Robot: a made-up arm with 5 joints. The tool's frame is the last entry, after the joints.
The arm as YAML. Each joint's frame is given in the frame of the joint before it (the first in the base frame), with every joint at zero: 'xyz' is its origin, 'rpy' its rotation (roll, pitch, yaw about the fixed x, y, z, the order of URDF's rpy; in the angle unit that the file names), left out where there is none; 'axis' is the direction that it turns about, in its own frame. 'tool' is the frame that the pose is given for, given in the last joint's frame.
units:
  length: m
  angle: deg
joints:
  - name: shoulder
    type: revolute
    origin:
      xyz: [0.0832, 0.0, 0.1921]
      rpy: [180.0, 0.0, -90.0]
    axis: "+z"
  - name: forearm
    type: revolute
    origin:
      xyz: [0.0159, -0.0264, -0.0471]
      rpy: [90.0, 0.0, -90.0]
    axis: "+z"
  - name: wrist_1
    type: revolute
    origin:
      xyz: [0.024, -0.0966, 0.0]
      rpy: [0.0, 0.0, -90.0]
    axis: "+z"
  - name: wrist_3
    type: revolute
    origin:
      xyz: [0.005, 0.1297, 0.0]
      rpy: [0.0, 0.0, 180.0]
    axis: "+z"
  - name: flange
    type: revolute
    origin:
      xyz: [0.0, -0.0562, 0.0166]
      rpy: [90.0, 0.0, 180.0]
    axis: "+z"
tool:
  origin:
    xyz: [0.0, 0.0, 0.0]
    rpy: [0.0, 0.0, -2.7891]
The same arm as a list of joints. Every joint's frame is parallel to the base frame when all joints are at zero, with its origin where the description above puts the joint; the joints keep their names.
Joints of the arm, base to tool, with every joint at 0 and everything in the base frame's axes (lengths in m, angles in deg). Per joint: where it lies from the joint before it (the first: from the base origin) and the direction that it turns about. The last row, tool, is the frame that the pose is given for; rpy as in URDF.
shoulder: xyz 0.0832 0.0000 0.1921 axis 0 0 -1
forearm: xyz 0.0264 -0.0159 0.0471 axis 0 1 0
wrist_1: xyz 0.0240 0.0000 0.0966 axis 0 1 0
wrist_3: xyz 0.1297 0.0000 0.0050 axis 0 1 0
flange: xyz 0.0562 0.0166 0.0000 axis -1 0 0
tool: xyz 0.0000 0.0000 0.0000 rpy 90.00 -87.21 -90.00

